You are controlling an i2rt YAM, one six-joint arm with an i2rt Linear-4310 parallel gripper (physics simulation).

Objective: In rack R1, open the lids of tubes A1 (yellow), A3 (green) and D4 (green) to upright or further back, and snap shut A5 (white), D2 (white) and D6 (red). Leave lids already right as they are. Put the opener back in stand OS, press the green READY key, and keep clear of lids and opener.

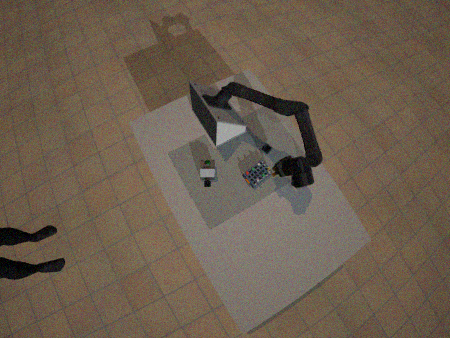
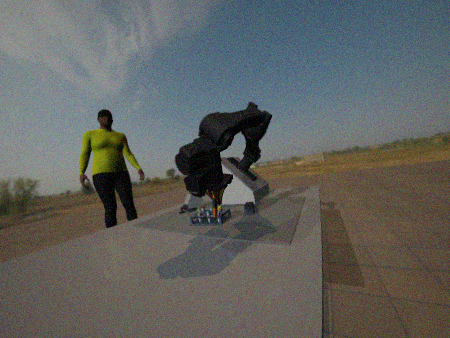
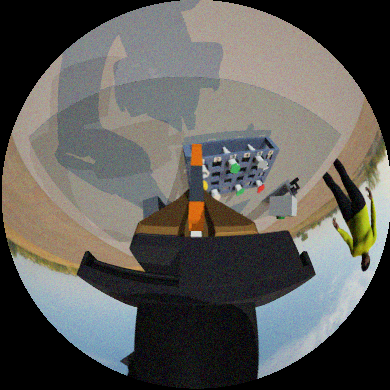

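Pixels of known places: gripper, between the fingertips: [image 1: 273, 168] [image 2: 218, 203] [image 3: 195, 193]; arm's base, origin of its link: [image 1: 217, 103] [image 2: 241, 169].
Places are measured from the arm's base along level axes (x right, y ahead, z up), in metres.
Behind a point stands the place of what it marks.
The blue rack R1 [image 1: 257, 174] {y 0.384, x -0.004, z -0.147 m} [image 2: 209, 218] {y 0.409, x -0.025, z -0.152 m} [image 3: 267, 145] {y 0.420, x 0.043, z -0.157 m} stands on the grey mat. My gripper [image 3: 195, 193] {y 0.412, x -0.075, z -0.099 m} [image 1: 276, 170] {y 0.412, x -0.075, z -0.099 m} [image 2: 215, 194] is shut on the orange and dark opener [image 3: 196, 159] {y 0.441, x -0.073, z -0.114 m} [image 2: 214, 208] {y 0.441, x -0.076, z -0.107 m}. It sits at the rack's column 1 end, and the opener's tip reaches over the rack's near corner by A1. The yellow lid [image 3: 205, 185] {y 0.396, x -0.059, z -0.118 m} shows right beside the opener shaft. A green lid [image 3: 234, 168] {y 0.408, x -0.022, z -0.128 m} and a white lid [image 3: 261, 163] {y 0.419, x 0.009, z -0.123 m} are in the far row. A white lid [image 3: 215, 194] {y 0.354, x -0.037, z -0.129 m}, a green lid [image 3: 239, 189] {y 0.359, x 0.002, z -0.128 m} and a red lid [image 3: 259, 186] {y 0.359, x 0.038, z -0.128 m} are in row D. I cannot tell the lids' angles.
The dark stand OS [image 1: 266, 147] {y 0.285, x -0.136, z -0.152 m} [image 2: 249, 207] {y 0.311, x -0.141, z -0.143 m} [image 3: 150, 207] {y 0.311, x -0.138, z -0.150 m} is empty beside the rack. The box with the green READY key [image 1: 207, 161] {y 0.207, x 0.182, z -0.102 m} [image 3: 280, 217] {y 0.219, x 0.177, z -0.101 m} stands past the rack's other end. A slanted panel [image 1: 203, 113] {y 0.004, x 0.082, z -0.023 m} carries the arm's base. A person [image 2: 107, 159] [image 3: 358, 225] stands off the table.
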